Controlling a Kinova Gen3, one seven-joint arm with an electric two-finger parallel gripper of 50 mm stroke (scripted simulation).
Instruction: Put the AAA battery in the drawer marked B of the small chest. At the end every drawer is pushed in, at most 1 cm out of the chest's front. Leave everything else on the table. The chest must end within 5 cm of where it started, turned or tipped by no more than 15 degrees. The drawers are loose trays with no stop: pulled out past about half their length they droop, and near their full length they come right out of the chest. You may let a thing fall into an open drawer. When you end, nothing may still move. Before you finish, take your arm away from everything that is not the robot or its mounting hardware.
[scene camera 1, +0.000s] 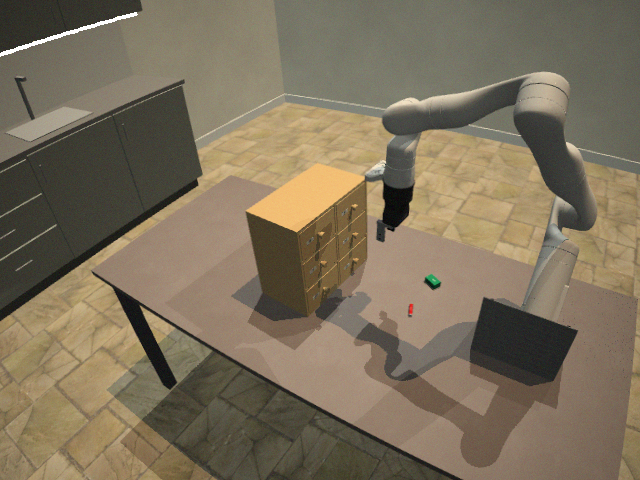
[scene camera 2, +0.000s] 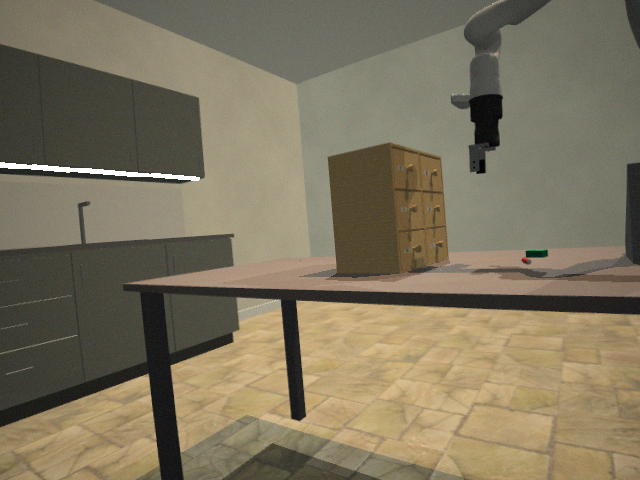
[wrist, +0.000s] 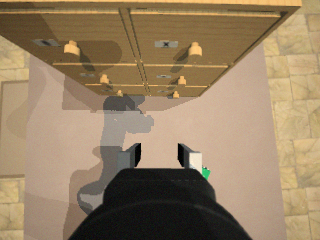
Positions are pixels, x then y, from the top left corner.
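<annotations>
My gripper: visible in the wrist view (159, 151). Same spot on the gripper: (scene camera 1: 380, 236) and (scene camera 2: 474, 164).
</annotations>
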